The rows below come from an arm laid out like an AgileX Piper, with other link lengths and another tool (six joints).
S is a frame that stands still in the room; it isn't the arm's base.
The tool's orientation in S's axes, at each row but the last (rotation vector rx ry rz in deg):
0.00, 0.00, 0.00
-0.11, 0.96, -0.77
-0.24, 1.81, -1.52
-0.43, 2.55, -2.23
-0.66, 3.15, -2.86
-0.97, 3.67, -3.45
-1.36, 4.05, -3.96
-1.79, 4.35, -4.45
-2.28, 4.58, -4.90
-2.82, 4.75, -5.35
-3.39, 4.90, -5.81
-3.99, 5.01, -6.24
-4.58, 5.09, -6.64
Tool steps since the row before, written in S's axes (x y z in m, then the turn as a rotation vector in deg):
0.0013, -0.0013, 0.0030, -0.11, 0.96, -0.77
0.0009, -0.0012, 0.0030, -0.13, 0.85, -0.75
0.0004, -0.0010, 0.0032, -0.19, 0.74, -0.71
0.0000, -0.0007, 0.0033, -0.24, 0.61, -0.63
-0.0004, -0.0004, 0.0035, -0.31, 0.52, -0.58
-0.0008, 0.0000, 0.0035, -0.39, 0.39, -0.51
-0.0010, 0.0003, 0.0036, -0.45, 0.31, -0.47
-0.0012, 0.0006, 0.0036, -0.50, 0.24, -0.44
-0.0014, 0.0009, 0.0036, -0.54, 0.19, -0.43
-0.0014, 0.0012, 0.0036, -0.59, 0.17, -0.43
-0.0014, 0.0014, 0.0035, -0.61, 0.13, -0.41
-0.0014, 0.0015, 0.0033, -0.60, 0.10, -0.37
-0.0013, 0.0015, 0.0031, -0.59, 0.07, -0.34
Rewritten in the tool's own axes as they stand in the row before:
0.0013, -0.0013, 0.0030, -0.11, 0.96, -0.77
0.0009, -0.0012, 0.0030, -0.13, 0.85, -0.75
0.0003, -0.0010, 0.0032, -0.19, 0.74, -0.71
-0.0001, -0.0007, 0.0033, -0.24, 0.61, -0.64
-0.0006, -0.0005, 0.0035, -0.30, 0.51, -0.59
-0.0010, -0.0001, 0.0034, -0.38, 0.38, -0.53
-0.0013, 0.0001, 0.0035, -0.44, 0.29, -0.49
-0.0015, 0.0004, 0.0035, -0.48, 0.22, -0.47
-0.0017, 0.0006, 0.0035, -0.52, 0.16, -0.47
-0.0018, 0.0009, 0.0035, -0.57, 0.14, -0.47
-0.0018, 0.0010, 0.0034, -0.58, 0.09, -0.45
-0.0018, 0.0011, 0.0032, -0.57, 0.06, -0.42
-0.0017, 0.0011, 0.0031, -0.56, 0.03, -0.39

